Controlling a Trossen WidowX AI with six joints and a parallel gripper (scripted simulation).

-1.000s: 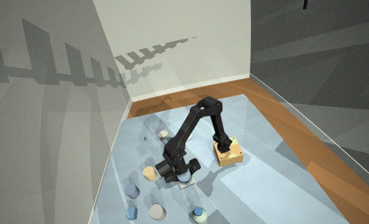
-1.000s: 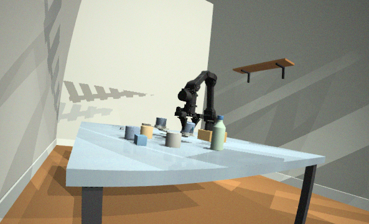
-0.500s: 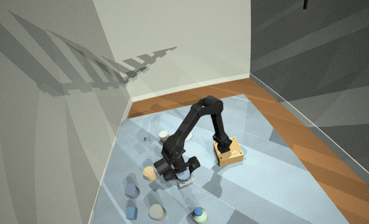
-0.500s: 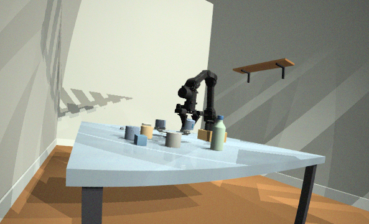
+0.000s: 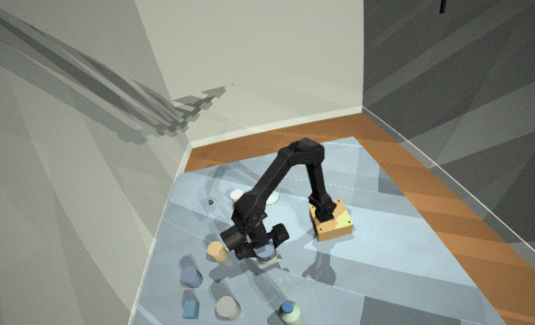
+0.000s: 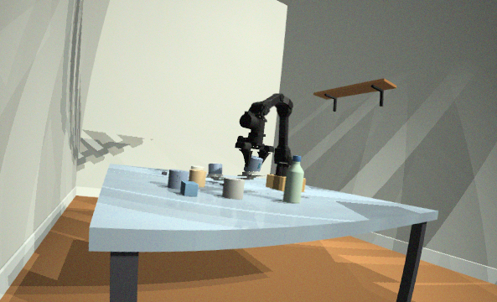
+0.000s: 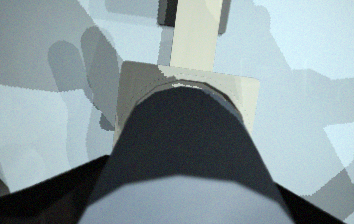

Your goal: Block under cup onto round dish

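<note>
Right now my gripper tip is 10 mm to the left of the green block and 20 mm above it. From my gripper tip the other things lie so: balance beam 10 mm ahead, 130 mm to the right, 70 mm below; tan cylinder 190 mm ahead, 120 mm to the right, 70 mm below; bottle 20 mm behind, 230 mm to the left, 10 mm above.
</note>
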